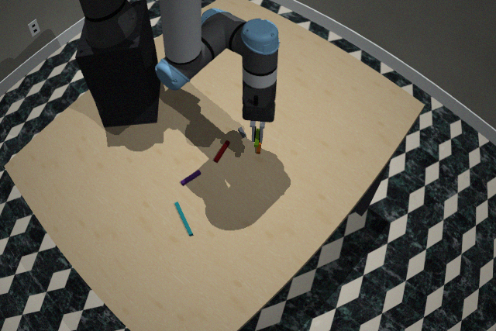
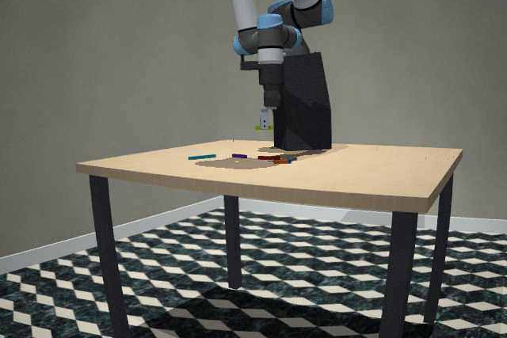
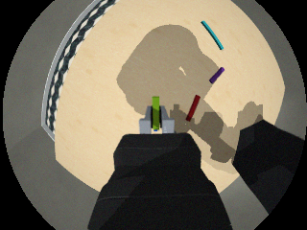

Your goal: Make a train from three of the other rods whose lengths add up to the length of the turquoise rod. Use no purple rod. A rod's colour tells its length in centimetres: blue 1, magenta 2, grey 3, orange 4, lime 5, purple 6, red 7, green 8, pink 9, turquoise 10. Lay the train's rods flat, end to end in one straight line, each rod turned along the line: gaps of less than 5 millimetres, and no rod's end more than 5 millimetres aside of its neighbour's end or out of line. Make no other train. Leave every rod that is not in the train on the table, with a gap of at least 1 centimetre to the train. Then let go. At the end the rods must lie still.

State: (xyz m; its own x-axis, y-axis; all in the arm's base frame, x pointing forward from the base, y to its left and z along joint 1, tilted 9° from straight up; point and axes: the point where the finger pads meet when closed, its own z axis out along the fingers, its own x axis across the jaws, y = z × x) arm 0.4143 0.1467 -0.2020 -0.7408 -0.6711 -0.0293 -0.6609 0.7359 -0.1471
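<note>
My hand is 110 mm above the orange rod, 30 mm to the right of it and 30 mm past it. Round my hand: red rod (110 mm below, 80 mm behind, 50 mm to the right); then blue rod (110 mm below, 50 mm to the left, 50 mm behind); then lime rod (10 mm below).
</note>
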